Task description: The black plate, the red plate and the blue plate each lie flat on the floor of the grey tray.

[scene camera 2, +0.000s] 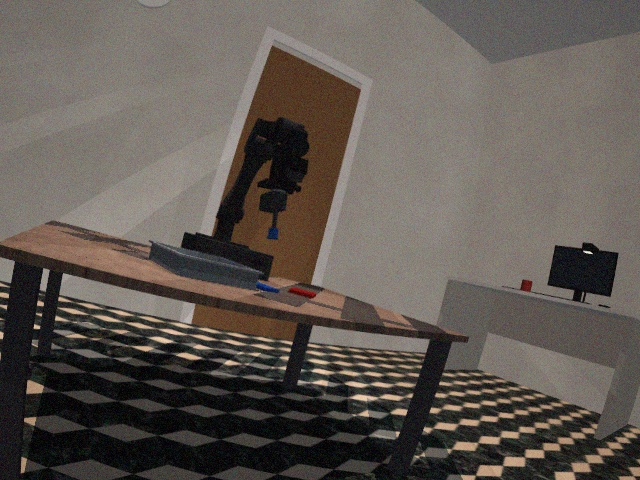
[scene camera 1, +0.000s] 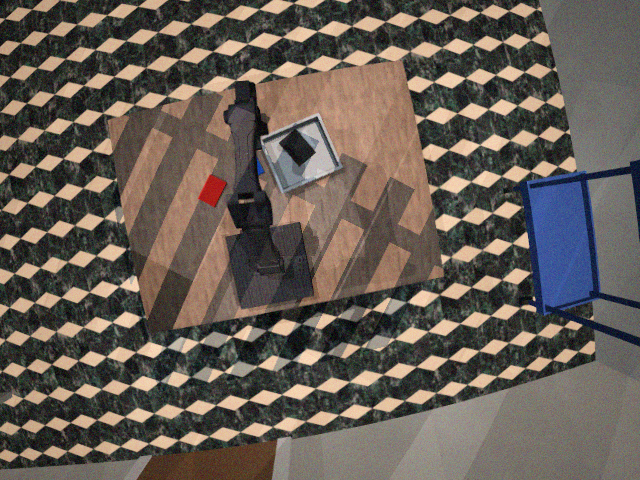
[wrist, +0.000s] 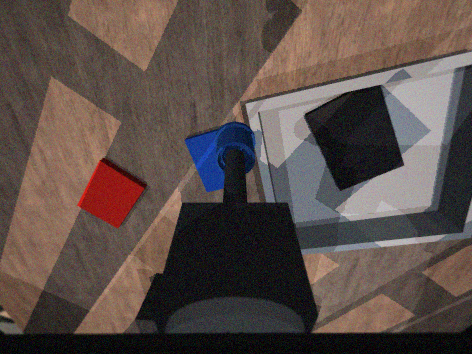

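Pixels of known places: hand at its tool point: [scene camera 2: 272, 238] [wrist: 235, 140]; arm's base at its link origin: [scene camera 2: 221, 241] [scene camera 1: 275, 264].
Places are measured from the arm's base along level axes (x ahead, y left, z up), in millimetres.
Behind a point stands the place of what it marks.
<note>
The black plate [scene camera 1: 297, 147] @[z -78, x 438, y -81 mm] [wrist: 356, 137] @[z -79, x 444, y -78 mm] lies in the grey tray [scene camera 1: 310, 180] @[z -41, x 306, y -130 mm] [scene camera 2: 206, 267] @[z -59, x 524, y -92 mm] [wrist: 350, 83] @[z -41, x 503, y -33 mm] and looks flat on its floor. The blue plate [scene camera 1: 260, 166] @[z -82, x 367, y 61 mm] [scene camera 2: 267, 287] @[z -81, x 407, y 98 mm] [wrist: 204, 155] @[z -82, x 380, y 107 mm] lies flat on the table close outside the tray; the arm partly covers it in scene camera 1 and the cup in the wrist view. The red plate [scene camera 1: 212, 190] @[z -81, x 278, y 248 mm] [scene camera 2: 302, 292] @[z -80, x 326, y 230 mm] [wrist: 112, 193] @[z -80, x 286, y 244 mm] lies flat on the table, farther from the tray. My blue suction cup [scene camera 2: 272, 233] [wrist: 235, 145] @[z 49, x 457, y 65 mm] is open, holds nothing and hangs well above the table. The arm hides it in scene camera 1.
The arm's dark base [scene camera 1: 297, 279] @[z 0, x -54, y -80 mm] stands on the wooden table [scene camera 1: 372, 103] @[z -91, x 620, y -375 mm]. The arm [scene camera 1: 245, 149] @[z 395, x 322, y 23 mm] reaches between the red plate and the tray. The tray has raised walls. A blue chair [scene camera 1: 563, 242] stands apart from the table.
</note>
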